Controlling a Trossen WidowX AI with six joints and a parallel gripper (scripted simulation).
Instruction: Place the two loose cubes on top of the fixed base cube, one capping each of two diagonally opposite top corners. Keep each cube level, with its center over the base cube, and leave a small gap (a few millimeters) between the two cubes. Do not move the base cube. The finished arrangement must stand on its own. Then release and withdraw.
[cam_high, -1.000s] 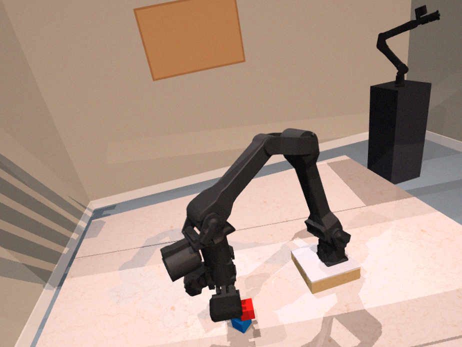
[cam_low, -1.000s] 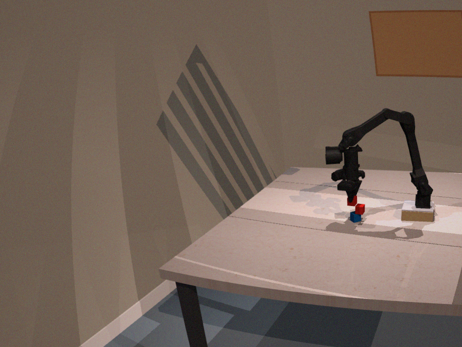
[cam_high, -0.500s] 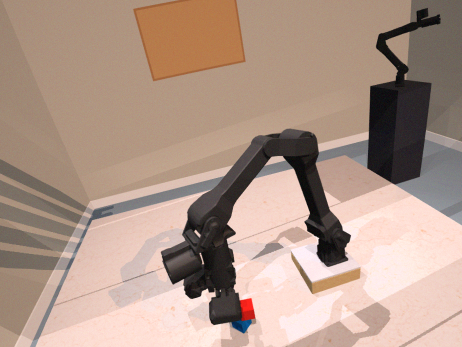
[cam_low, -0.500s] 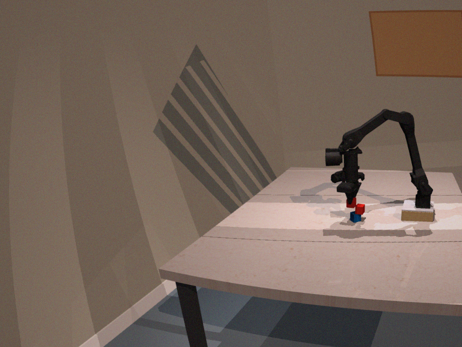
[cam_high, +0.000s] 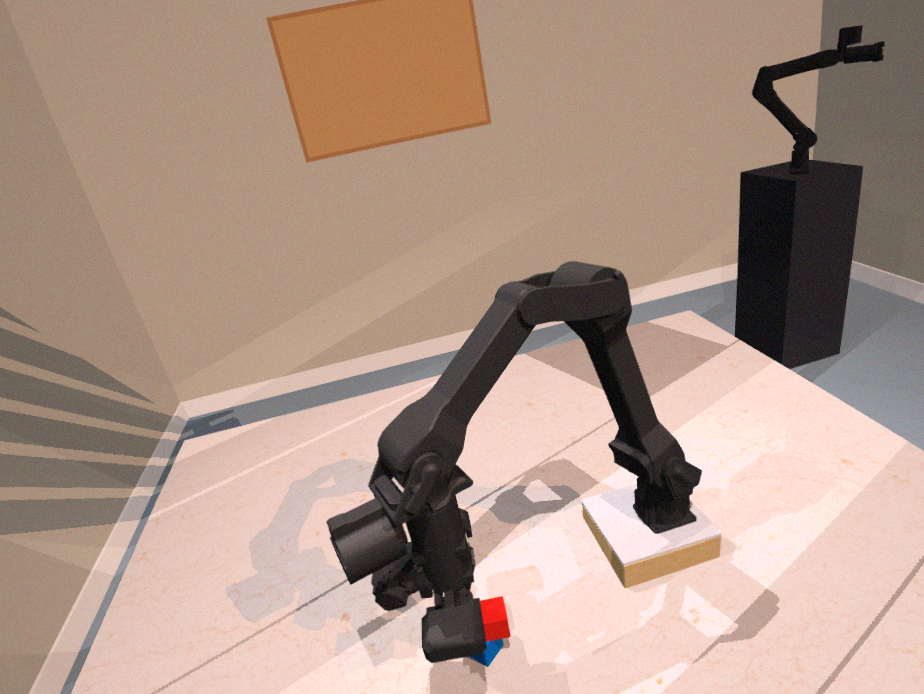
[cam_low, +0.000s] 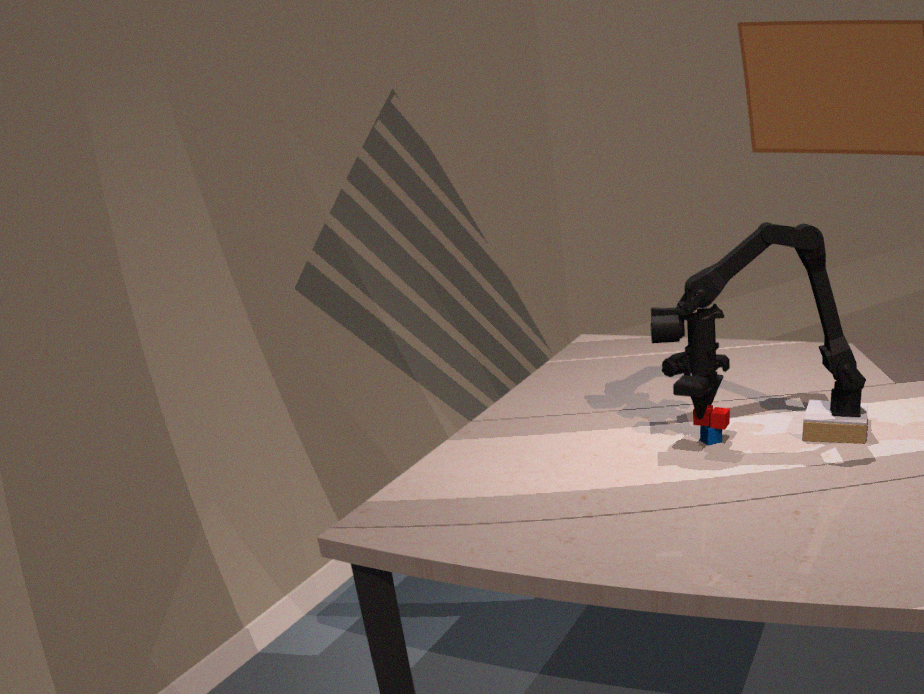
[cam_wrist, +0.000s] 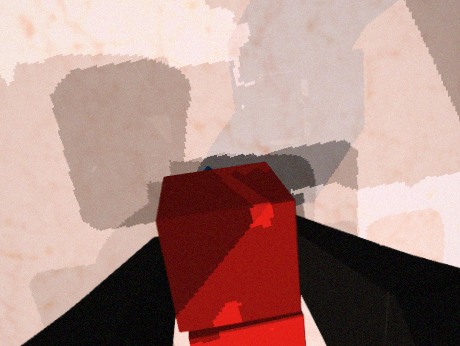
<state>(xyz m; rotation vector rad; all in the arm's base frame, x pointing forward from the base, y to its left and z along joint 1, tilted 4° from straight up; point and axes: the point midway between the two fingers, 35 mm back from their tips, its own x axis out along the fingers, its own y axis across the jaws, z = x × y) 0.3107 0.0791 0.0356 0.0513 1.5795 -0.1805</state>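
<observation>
The blue cube is 2 cm behind my gripper tip and 4 cm below it.
</observation>
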